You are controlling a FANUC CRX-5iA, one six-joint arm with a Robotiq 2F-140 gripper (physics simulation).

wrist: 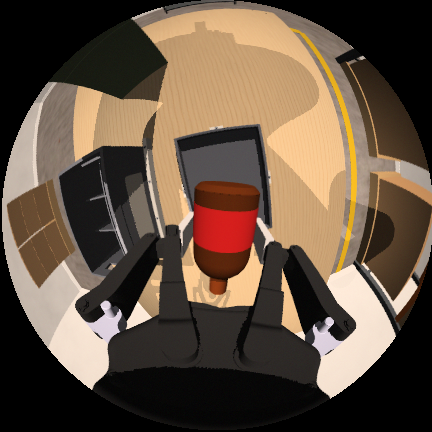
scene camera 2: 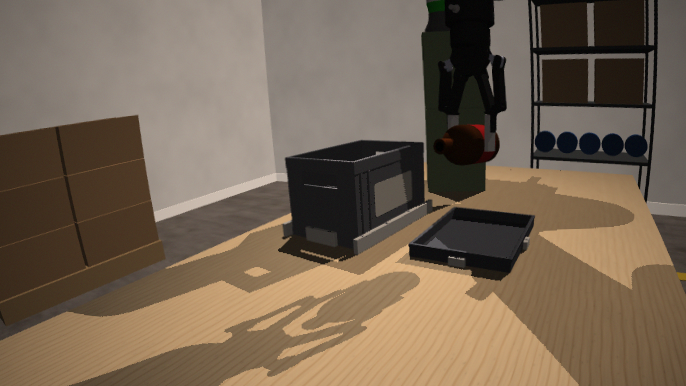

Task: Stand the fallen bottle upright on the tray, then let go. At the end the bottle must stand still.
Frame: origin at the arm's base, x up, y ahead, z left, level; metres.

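Seen in the pictures: gripper, fingertip midpoint: (wrist: 223, 224).
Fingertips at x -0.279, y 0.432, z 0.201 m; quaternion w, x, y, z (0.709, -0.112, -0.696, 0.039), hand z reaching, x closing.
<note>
A point is followed by its place in that frame.
The brown bottle (scene camera 2: 462, 145) @(x -0.261, y 0.497, z 0.209 m) (wrist: 222, 262) @(x -0.230, y 0.453, z 0.197 m) with a red label is held in the air, lying about level. In the scene view its neck points left and towards the camera. In the wrist view its neck points down towards the gripper body. My gripper (scene camera 2: 471, 136) @(x -0.279, y 0.432, z 0.201 m) (wrist: 223, 224) @(x -0.279, y 0.432, z 0.201 m) points down and is shut on the bottle around the red label. The black tray (scene camera 2: 462, 252) @(x -0.441, y 0.536, z 0.225 m) (wrist: 266, 190) @(x -0.449, y 0.438, z 0.303 m) lies on the table below the bottle, well apart from it. In the wrist view the bottle hides the tray's near part.
A tall black crate (scene camera 2: 322, 200) @(x -0.374, y 0.554, z -0.066 m) (wrist: 112, 200) @(x -0.296, y 0.378, z 0.028 m) stands left of the tray, between low grey rails (scene camera 2: 392, 227) @(x -0.449, y 0.453, z 0.036 m). A dark green column (scene camera 2: 435, 115) @(x -0.241, y 0.090, z -0.021 m) (wrist: 115, 60) @(x -0.316, y 0.064, z 0.031 m) stands behind. The wooden table (scene camera 2: 450, 340) @(x -0.465, y 0.753, z 0.294 m) carries broad shadows. A shelf rack (scene camera 2: 592, 50) and stacked boxes (scene camera 2: 107, 180) stand beyond the table.
</note>
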